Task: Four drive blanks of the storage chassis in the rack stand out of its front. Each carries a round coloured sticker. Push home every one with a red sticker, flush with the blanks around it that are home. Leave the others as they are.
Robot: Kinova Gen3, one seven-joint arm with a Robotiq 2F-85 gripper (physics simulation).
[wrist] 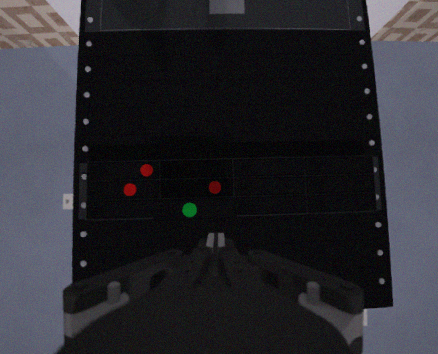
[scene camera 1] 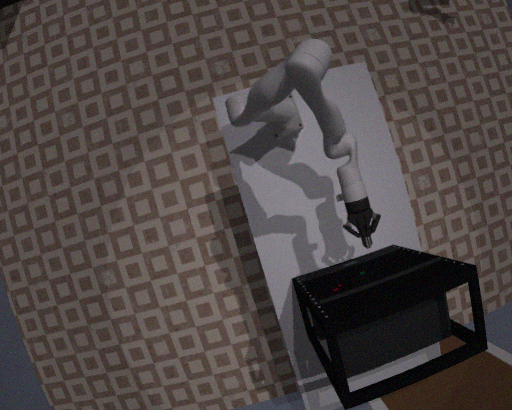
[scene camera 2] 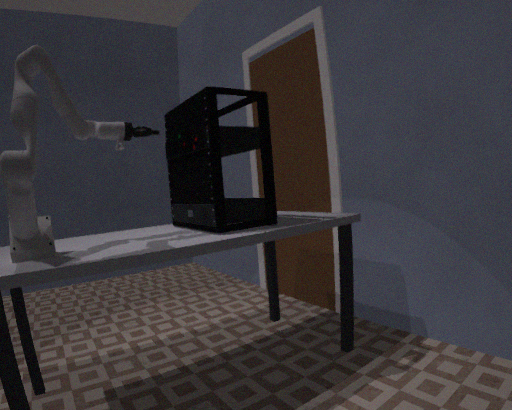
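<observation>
The storage chassis (wrist: 270, 187) is a dark band of blanks across the rack's front. In the wrist view, two red stickers (wrist: 146, 170) (wrist: 130, 189) sit close together at its left. A third red sticker (wrist: 215, 187) is near the middle, with a green sticker (wrist: 189, 210) between it and the pair, nearer the image bottom. The pair (scene camera 1: 340, 285) (scene camera 1: 335, 290) and the green sticker (scene camera 1: 362, 273) show in scene camera 1; the third red does not. Darkness hides how far each blank stands out. My gripper (scene camera 1: 368, 245) (scene camera 2: 158, 132) (wrist: 216, 243) is shut and empty, held apart from the front.
The black rack (scene camera 1: 340, 372) (scene camera 2: 215, 175) (wrist: 78, 250) stands on the white table (scene camera 1: 270, 255) (scene camera 2: 312, 223), with screws along its front rails. A grey unit (scene camera 2: 197, 214) (wrist: 150, 15) sits at its bottom. A brown door (scene camera 2: 295, 150) is in the wall behind.
</observation>
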